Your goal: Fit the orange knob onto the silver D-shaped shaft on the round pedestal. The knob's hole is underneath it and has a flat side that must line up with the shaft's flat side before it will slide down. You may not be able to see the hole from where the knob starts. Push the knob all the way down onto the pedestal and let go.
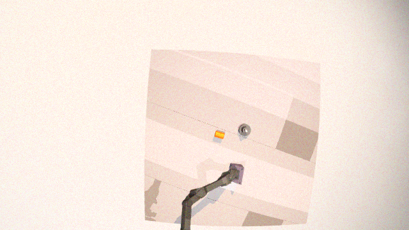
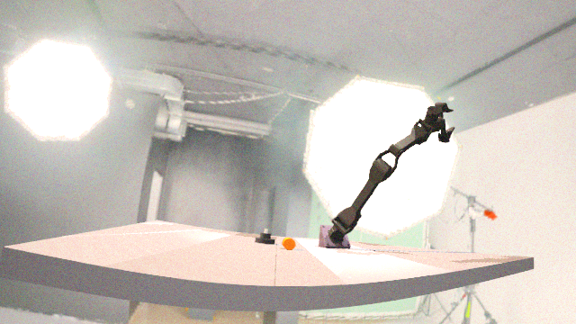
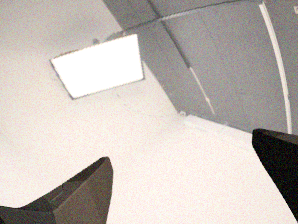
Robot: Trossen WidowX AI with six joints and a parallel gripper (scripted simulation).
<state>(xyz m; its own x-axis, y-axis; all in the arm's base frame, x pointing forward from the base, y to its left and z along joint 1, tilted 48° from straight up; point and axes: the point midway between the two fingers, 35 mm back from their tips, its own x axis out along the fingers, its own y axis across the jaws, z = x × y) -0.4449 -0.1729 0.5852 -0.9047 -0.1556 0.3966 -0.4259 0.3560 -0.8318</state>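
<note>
The orange knob is 71 cm ahead of my gripper tip, 59 cm below it and 18 cm to the right of it. From my gripper tip the other things lie so: dark round pedestal: 75 cm ahead, 58 cm below, 37 cm to the right.
</note>
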